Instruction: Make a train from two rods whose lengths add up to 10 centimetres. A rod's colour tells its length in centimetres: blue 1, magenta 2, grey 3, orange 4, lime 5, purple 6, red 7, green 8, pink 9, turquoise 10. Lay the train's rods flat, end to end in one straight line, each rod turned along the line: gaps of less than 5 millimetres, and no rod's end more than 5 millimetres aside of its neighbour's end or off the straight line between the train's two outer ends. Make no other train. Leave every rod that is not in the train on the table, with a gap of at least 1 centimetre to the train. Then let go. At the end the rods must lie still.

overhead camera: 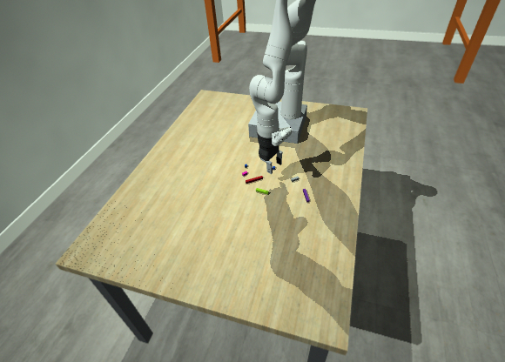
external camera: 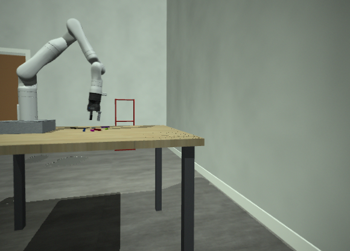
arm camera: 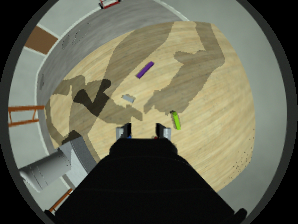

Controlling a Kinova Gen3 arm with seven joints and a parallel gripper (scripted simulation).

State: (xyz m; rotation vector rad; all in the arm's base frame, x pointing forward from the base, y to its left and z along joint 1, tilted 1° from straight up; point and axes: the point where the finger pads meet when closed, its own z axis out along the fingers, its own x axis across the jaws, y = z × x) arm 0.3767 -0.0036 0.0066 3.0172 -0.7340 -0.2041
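My hand is 8 cm to the left of the red rod, 7 cm above it and 2 cm short of it. Also, from my hand: grey rod: 8 cm to the left, 7 cm below, 1 cm behind; then lime rod: 8 cm ahead, 7 cm below, 3 cm to the right; then magenta rod: 12 cm to the right, 7 cm below, 1 cm behind.
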